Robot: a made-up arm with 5 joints. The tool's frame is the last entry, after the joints.
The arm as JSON. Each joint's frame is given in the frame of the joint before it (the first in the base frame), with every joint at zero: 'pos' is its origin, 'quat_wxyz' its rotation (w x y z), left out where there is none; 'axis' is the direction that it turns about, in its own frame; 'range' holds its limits. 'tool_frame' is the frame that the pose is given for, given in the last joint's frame.
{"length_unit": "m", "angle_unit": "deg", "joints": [
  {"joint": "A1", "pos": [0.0, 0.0, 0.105], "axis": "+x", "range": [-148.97, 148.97]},
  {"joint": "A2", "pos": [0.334, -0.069, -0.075], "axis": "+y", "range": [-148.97, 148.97]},
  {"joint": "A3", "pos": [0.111, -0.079, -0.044], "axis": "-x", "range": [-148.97, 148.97]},
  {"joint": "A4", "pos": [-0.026, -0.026, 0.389], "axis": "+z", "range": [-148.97, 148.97]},
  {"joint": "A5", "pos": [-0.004, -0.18, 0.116], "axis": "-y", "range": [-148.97, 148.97]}
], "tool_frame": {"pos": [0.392, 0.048, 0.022]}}
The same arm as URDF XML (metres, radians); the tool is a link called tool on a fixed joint. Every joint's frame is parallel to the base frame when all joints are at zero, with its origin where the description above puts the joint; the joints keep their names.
<robot name="arm">
<joint name="tool_fixed" type="fixed"><parent link="link5"/><child link="tool"/><origin xyz="0.392 0.048 0.022" rpy="0 0 0"/></joint>
<joint name="A5" type="revolute"><parent link="link4"/><child link="link5"/><origin xyz="-0.004 -0.18 0.116" rpy="0 0 0"/><axis xyz="0 -1 0"/><limit lower="-2.6" upper="2.6"/></joint>
<joint name="A4" type="revolute"><parent link="link3"/><child link="link4"/><origin xyz="-0.026 -0.026 0.389" rpy="0 0 0"/><axis xyz="0 0 1"/><limit lower="-2.6" upper="2.6"/></joint>
<joint name="A3" type="revolute"><parent link="link2"/><child link="link3"/><origin xyz="0.111 -0.079 -0.044" rpy="0 0 0"/><axis xyz="-1 0 0"/><limit lower="-2.6" upper="2.6"/></joint>
<joint name="A2" type="revolute"><parent link="link1"/><child link="link2"/><origin xyz="0.334 -0.069 -0.075" rpy="0 0 0"/><axis xyz="0 1 0"/><limit lower="-2.6" upper="2.6"/></joint>
<joint name="A1" type="revolute"><parent link="base"/><child link="link1"/><origin xyz="0 0 0.105" rpy="0 0 0"/><axis xyz="1 0 0"/><limit lower="-2.6" upper="2.6"/></joint>
<link name="base"/>
<link name="link1"/>
<link name="link2"/>
<link name="link3"/>
<link name="link4"/>
<link name="link5"/>
<link name="tool"/>
</robot>

